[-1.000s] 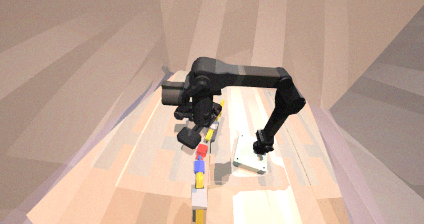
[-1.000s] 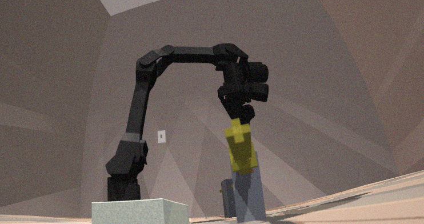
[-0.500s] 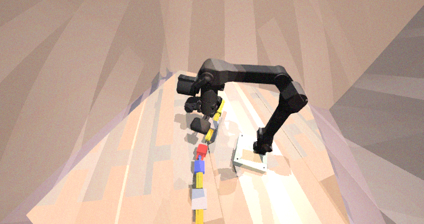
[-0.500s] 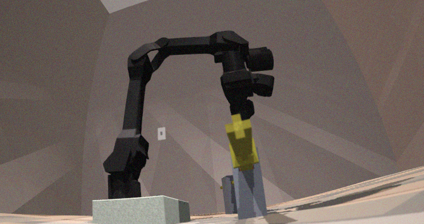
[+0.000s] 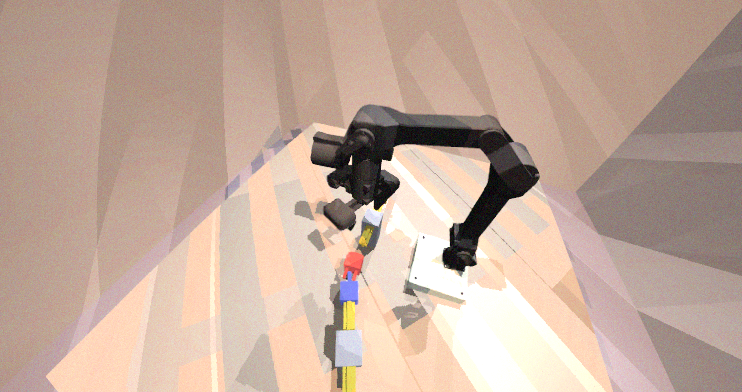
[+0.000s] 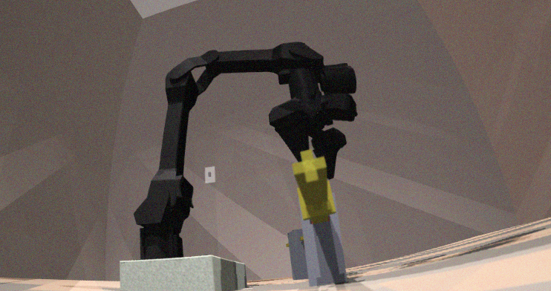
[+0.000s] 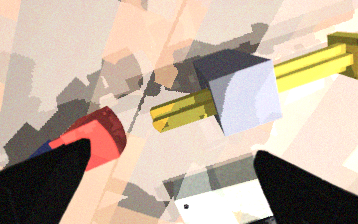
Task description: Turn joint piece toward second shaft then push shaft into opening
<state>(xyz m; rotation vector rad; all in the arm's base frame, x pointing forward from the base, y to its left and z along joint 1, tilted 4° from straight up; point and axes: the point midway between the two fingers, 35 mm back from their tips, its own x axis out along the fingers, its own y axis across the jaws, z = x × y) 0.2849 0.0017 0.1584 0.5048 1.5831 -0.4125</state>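
Now: the red square joint piece 9 cm to the left of my gripper tip and 8 cm below it.
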